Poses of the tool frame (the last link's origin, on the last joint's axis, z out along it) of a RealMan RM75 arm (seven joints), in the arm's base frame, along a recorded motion.
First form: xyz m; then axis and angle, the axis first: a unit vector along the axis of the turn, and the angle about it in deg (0 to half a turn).
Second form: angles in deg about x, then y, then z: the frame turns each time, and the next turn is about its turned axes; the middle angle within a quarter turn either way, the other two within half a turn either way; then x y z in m. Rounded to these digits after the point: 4 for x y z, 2 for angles.
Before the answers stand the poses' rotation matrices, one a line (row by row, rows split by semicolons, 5 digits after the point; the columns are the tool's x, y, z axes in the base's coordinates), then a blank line. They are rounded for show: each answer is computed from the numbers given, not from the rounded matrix.
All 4 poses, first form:
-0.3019 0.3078 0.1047 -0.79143 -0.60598 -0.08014 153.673
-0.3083 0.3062 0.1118 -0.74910 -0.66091 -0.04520 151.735
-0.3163 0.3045 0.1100 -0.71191 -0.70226 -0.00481 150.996
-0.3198 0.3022 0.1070 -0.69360 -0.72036 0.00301 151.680
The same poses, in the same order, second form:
0.29148 0.94498 -0.14848; 0.87390 -0.19994 0.44308; 0.38902 -0.25891 -0.88410
0.17463 0.95255 -0.24929; 0.90974 -0.05924 0.41092; 0.37666 -0.29855 -0.87692
0.07548 0.93952 -0.33408; 0.93485 0.04989 0.35151; 0.34692 -0.33885 -0.87454
0.02426 0.93805 -0.34566; 0.94090 0.09541 0.32496; 0.33781 -0.33312 -0.88029

-153.38 -8.54 -72.86 -0.3019 0.3078 0.1047
-154.89 -14.44 -79.61 -0.3083 0.3062 0.1118
-158.10 -19.52 -85.41 -0.3163 0.3045 0.1100
-159.74 -20.22 -88.52 -0.3198 0.3022 0.1070

